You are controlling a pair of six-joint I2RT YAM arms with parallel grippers.
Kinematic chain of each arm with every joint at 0, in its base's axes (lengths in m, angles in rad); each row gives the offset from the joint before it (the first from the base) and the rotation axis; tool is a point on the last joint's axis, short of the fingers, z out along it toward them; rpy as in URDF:
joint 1: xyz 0 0 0.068 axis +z
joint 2: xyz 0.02 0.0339 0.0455 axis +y
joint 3: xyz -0.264 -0.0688 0 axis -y
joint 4: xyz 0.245 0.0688 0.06 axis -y
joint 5: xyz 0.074 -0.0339 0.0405 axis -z
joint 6: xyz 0.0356 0 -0.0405 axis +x
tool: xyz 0 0 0 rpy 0 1.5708 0
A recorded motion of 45 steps. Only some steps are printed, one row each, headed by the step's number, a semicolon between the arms.
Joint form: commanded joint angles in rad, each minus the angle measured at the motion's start. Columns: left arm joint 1, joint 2, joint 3, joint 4, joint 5, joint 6; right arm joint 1, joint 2, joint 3, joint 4, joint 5, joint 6.
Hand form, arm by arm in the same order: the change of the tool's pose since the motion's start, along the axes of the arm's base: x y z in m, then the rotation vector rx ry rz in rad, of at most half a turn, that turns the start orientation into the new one. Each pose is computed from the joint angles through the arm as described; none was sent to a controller.
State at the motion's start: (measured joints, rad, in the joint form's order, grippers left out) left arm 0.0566 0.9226 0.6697 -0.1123 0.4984 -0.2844; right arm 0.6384 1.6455 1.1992 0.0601 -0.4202 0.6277
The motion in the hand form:
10: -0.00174 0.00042 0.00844 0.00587 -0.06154 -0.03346; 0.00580 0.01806 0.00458 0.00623 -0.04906 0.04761
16: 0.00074 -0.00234 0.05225 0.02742 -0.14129 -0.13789; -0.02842 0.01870 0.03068 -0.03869 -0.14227 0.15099
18: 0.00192 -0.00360 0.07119 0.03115 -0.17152 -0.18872; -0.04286 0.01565 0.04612 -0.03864 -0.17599 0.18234
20: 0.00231 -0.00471 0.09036 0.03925 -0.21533 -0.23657; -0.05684 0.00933 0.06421 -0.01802 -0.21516 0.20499
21: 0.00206 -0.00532 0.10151 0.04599 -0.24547 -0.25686; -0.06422 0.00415 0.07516 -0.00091 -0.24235 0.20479
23: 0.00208 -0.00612 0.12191 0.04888 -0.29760 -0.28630; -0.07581 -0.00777 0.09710 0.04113 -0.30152 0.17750
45: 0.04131 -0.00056 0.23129 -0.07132 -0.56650 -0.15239; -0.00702 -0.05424 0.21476 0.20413 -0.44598 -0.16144
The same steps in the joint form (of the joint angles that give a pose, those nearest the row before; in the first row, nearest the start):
10: 0.0082 -0.0147 0.0066 0.0316 0.0385 0.0182; 0.0267 0.0547 0.0673 0.0162 -0.0105 -0.0337
16: 0.0076 0.0103 0.1680 -0.0546 0.1325 0.0742; 0.0835 -0.0529 0.0575 -0.0865 -0.0193 -0.1495
18: 0.0078 0.0294 0.2432 -0.0928 0.1811 0.0944; 0.1031 -0.1055 0.0613 -0.1298 -0.0233 -0.1770
20: 0.0083 0.0466 0.3146 -0.1163 0.2271 0.1155; 0.1160 -0.1646 0.0632 -0.1550 -0.0321 -0.1908
21: 0.0078 0.0546 0.3534 -0.1230 0.2458 0.1252; 0.1200 -0.2009 0.0622 -0.1596 -0.0294 -0.1935
23: 0.0078 0.0728 0.4246 -0.1261 0.2764 0.1275; 0.1200 -0.2674 0.0631 -0.1506 -0.0085 -0.1885
45: 0.0078 0.3180 0.8488 0.0951 0.1633 -0.1143; -0.1068 -0.0893 0.5886 -0.2202 0.0674 -0.0707

